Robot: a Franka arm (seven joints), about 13 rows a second.
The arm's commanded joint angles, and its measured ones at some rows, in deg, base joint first. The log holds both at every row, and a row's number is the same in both.
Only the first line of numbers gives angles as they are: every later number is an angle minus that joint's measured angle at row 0.
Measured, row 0:
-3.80, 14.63, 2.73, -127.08, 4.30, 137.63, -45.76
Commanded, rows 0 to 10:
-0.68, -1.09, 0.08, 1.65, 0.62, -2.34, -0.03
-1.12, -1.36, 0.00, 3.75, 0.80, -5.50, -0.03
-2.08, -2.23, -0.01, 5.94, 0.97, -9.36, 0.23
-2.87, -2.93, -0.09, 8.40, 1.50, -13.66, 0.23
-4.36, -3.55, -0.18, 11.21, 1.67, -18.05, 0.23
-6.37, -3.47, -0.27, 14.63, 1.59, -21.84, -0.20
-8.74, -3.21, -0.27, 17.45, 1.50, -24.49, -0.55
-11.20, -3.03, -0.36, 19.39, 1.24, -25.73, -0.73
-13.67, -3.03, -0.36, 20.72, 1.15, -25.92, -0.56
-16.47, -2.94, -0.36, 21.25, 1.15, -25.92, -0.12
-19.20, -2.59, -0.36, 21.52, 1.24, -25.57, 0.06
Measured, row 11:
-14.48, -3.64, -1.08, 19.83, 0.66, -24.66, 0.05
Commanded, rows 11 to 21:
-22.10, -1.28, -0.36, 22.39, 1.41, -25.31, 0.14
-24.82, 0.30, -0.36, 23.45, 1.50, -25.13, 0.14
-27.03, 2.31, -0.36, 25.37, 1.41, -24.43, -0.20
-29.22, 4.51, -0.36, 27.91, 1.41, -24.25, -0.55
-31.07, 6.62, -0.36, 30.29, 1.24, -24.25, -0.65
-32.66, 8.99, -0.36, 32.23, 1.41, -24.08, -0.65
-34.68, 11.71, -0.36, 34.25, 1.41, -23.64, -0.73
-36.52, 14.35, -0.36, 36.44, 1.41, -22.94, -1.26
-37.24, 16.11, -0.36, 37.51, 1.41, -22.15, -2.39
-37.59, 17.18, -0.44, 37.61, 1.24, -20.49, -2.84
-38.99, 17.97, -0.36, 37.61, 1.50, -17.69, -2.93
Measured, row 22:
-37.14, 15.17, -1.24, 34.61, 0.70, -19.83, -1.93
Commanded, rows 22 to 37:
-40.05, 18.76, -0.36, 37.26, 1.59, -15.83, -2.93
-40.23, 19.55, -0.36, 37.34, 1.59, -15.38, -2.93
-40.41, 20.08, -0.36, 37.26, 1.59, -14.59, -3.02
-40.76, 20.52, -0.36, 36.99, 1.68, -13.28, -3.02
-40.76, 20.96, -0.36, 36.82, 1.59, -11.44, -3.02
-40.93, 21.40, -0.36, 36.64, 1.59, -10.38, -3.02
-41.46, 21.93, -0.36, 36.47, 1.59, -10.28, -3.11
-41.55, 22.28, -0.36, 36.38, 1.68, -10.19, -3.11
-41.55, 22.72, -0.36, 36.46, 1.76, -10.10, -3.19
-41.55, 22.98, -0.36, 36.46, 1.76, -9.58, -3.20
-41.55, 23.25, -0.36, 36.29, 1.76, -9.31, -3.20
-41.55, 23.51, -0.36, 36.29, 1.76, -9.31, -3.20
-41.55, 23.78, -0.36, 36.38, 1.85, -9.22, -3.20
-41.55, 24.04, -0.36, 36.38, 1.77, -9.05, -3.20
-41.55, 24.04, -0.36, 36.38, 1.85, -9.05, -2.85
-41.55, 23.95, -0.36, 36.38, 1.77, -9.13, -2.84
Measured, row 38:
-40.67, 23.65, -1.12, 35.73, 0.89, -9.45, -2.10
